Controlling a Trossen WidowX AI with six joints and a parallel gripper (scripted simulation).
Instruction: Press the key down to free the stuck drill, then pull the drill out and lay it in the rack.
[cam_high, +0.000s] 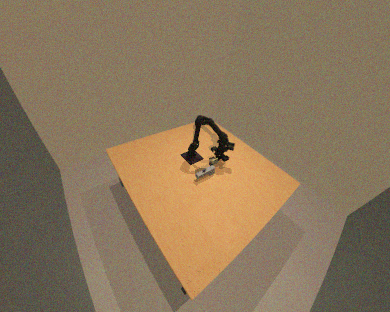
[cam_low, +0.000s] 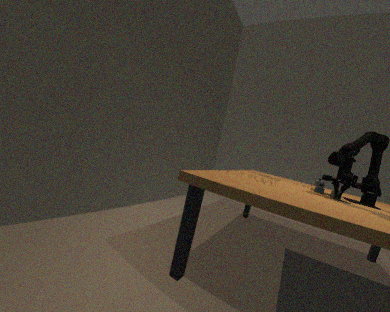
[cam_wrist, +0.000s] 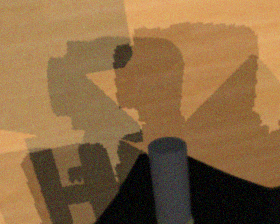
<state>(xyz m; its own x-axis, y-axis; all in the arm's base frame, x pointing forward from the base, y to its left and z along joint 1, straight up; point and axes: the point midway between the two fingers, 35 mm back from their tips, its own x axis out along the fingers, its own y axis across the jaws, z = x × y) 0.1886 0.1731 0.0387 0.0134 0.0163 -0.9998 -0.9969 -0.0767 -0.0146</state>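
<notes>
My gripper tip is 4 cm to the left of the drill and 3 cm below it. Also, from my gripper tip: pale grey block: 9 cm ahead, 21 cm to the right, 3 cm above; dark frame: 5 cm to the right, 1 cm above.
</notes>
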